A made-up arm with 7 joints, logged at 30 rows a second.
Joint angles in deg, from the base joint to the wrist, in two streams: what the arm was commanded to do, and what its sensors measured. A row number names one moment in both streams.
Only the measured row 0 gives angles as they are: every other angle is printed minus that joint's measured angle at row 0.
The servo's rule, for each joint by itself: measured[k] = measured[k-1] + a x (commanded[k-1-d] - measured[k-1]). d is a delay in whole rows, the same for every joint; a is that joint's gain. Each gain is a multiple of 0.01, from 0.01 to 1. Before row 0 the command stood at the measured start. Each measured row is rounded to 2 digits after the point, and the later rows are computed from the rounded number. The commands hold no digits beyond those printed.
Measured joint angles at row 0: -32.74, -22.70, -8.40, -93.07, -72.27, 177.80, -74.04
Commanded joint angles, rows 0 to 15: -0.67, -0.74, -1.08, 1.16, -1.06, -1.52, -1.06; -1.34, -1.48, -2.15, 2.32, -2.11, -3.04, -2.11; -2.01, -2.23, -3.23, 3.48, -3.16, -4.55, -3.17; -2.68, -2.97, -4.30, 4.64, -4.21, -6.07, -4.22; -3.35, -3.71, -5.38, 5.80, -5.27, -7.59, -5.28; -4.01, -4.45, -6.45, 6.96, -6.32, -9.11, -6.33; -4.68, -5.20, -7.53, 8.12, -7.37, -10.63, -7.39; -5.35, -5.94, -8.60, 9.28, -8.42, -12.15, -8.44; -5.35, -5.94, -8.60, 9.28, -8.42, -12.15, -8.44; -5.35, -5.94, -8.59, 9.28, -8.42, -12.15, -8.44; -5.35, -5.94, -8.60, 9.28, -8.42, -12.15, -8.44; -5.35, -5.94, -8.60, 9.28, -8.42, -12.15, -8.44; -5.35, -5.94, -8.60, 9.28, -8.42, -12.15, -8.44; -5.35, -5.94, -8.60, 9.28, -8.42, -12.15, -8.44; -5.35, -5.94, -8.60, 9.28, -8.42, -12.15, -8.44; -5.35, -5.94, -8.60, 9.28, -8.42, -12.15, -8.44
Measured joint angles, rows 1 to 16: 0.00, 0.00, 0.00, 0.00, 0.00, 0.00, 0.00; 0.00, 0.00, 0.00, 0.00, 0.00, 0.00, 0.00; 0.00, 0.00, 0.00, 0.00, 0.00, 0.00, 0.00; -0.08, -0.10, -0.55, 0.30, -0.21, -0.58, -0.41; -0.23, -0.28, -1.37, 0.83, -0.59, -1.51, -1.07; -0.44, -0.53, -2.32, 1.52, -1.10, -2.67, -1.89; -0.71, -0.85, -3.33, 2.33, -1.72, -3.96, -2.80; -1.03, -1.22, -4.38, 3.23, -2.43, -5.34, -3.77; -1.39, -1.64, -5.44, 4.20, -3.21, -6.77, -4.77; -1.78, -2.10, -6.51, 5.22, -4.04, -8.24, -5.79; -2.21, -2.60, -7.58, 6.28, -4.92, -9.73, -6.82; -2.59, -3.03, -8.10, 7.06, -5.62, -10.65, -7.45; -2.92, -3.41, -8.35, 7.64, -6.18, -11.22, -7.84; -3.21, -3.74, -8.48, 8.07, -6.63, -11.57, -8.07; -3.47, -4.03, -8.54, 8.38, -6.99, -11.79, -8.21; -3.70, -4.28, -8.57, 8.61, -7.28, -11.93, -8.30
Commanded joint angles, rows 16 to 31: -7.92, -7.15, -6.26, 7.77, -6.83, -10.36, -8.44; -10.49, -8.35, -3.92, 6.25, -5.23, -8.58, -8.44; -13.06, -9.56, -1.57, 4.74, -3.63, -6.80, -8.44; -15.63, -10.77, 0.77, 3.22, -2.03, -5.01, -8.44; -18.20, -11.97, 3.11, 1.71, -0.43, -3.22, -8.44; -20.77, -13.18, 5.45, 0.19, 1.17, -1.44, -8.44; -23.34, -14.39, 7.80, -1.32, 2.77, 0.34, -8.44; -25.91, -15.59, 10.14, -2.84, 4.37, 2.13, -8.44; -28.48, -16.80, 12.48, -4.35, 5.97, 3.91, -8.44; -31.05, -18.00, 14.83, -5.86, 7.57, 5.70, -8.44; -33.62, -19.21, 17.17, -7.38, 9.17, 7.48, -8.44; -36.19, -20.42, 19.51, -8.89, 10.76, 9.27, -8.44; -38.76, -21.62, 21.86, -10.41, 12.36, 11.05, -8.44; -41.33, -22.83, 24.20, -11.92, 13.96, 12.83, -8.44; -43.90, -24.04, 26.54, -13.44, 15.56, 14.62, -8.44; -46.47, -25.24, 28.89, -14.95, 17.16, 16.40, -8.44
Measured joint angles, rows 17 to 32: -3.90, -4.50, -8.59, 8.78, -7.51, -12.01, -8.35; -4.07, -4.69, -8.60, 8.91, -7.69, -12.06, -8.39; -4.22, -4.85, -8.60, 9.01, -7.84, -12.09, -8.41; -4.66, -5.15, -7.41, 8.69, -7.64, -11.43, -8.42; -5.36, -5.57, -5.63, 8.06, -7.16, -10.35, -8.43; -6.28, -6.09, -3.56, 7.20, -6.45, -9.00, -8.43; -7.40, -6.70, -1.35, 6.17, -5.57, -7.48, -8.43; -8.70, -7.39, 0.92, 5.01, -4.54, -5.86, -8.43; -10.15, -8.14, 3.23, 3.76, -3.40, -4.18, -8.43; -11.73, -8.95, 5.56, 2.44, -2.17, -2.46, -8.43; -13.43, -9.81, 7.90, 1.07, -0.86, -0.72, -8.43; -15.24, -10.72, 10.24, -0.34, 0.51, 1.04, -8.43; -17.14, -11.67, 12.58, -1.78, 1.92, 2.81, -8.43; -19.12, -12.65, 14.92, -3.24, 3.37, 4.58, -8.43; -21.17, -13.66, 17.26, -4.71, 4.85, 6.36, -8.43; -23.28, -14.69, 19.61, -6.19, 6.35, 8.14, -8.43
